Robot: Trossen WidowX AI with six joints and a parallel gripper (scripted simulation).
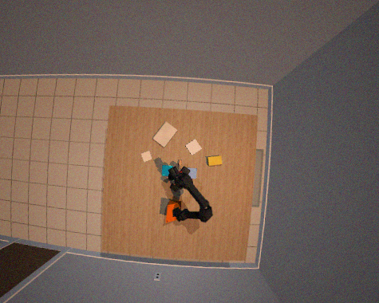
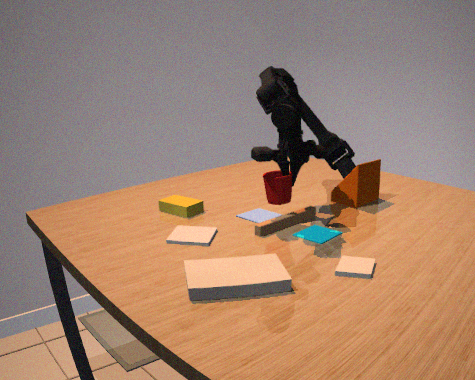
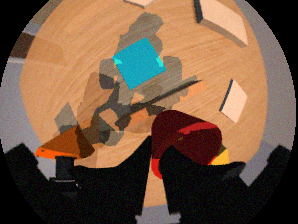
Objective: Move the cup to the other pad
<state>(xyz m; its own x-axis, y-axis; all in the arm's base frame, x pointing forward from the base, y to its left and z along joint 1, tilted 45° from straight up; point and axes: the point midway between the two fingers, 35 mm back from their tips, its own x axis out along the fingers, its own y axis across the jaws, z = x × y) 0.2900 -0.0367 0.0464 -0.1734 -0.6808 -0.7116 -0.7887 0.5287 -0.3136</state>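
The low wooden bar is 9 cm below my gripper tip, 3 cm ahead of it and 1 cm to the left of it. The rest, counted from my gripper tip: grey-blue pad (10 cm below, 9 cm to the right, 1 cm ahead); then dark red cup (2 cm to the right, 2 cm ahead); then small tan tile (28 cm to the left, 18 cm ahead, 9 cm below).
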